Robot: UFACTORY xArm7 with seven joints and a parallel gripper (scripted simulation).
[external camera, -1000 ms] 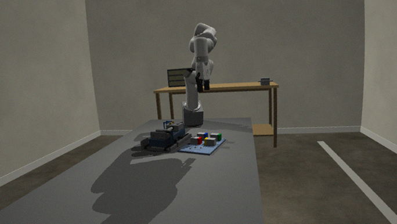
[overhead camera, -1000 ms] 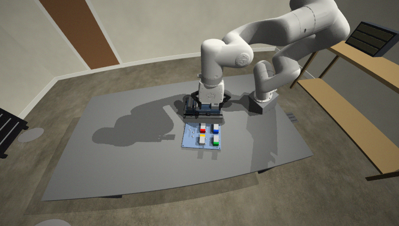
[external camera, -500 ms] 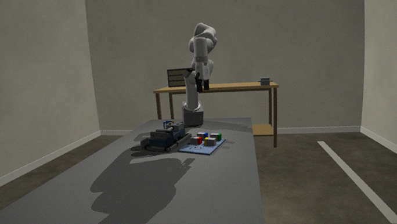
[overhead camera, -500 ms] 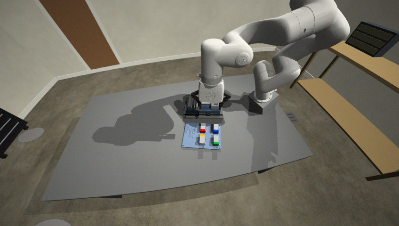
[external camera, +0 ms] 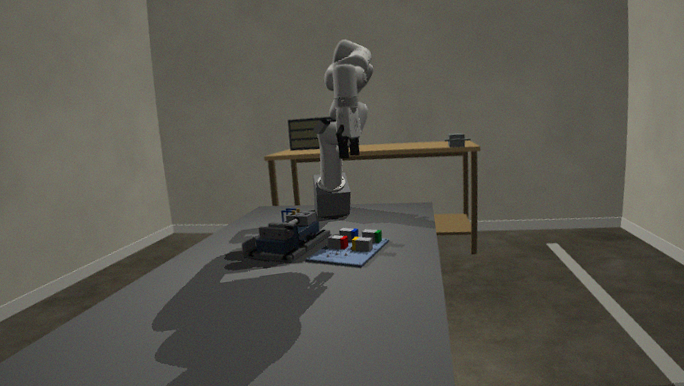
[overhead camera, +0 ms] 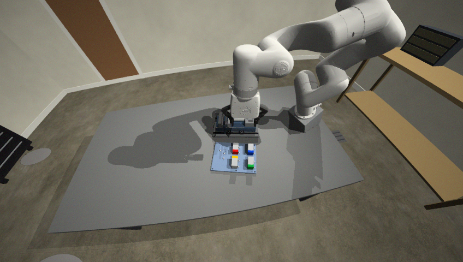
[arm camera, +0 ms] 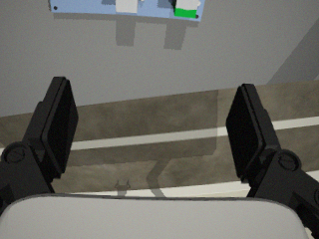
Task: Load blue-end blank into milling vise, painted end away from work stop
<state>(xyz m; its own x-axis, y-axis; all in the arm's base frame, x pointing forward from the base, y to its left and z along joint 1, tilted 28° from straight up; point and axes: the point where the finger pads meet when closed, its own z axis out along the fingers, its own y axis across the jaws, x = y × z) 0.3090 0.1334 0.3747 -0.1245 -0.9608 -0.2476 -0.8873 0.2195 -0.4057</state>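
Now: the blue-ended blank 29 cm below my hand, 6 cm behind it and 4 cm to the right of it. Round my hand: yellow-ended blank: 29 cm below, 5 cm ahead, 4 cm to the left; then red-ended blank: 29 cm below, 5 cm to the right, 3 cm ahead; then green-ended blank: 29 cm below, 5 cm to the left, 4 cm behind.
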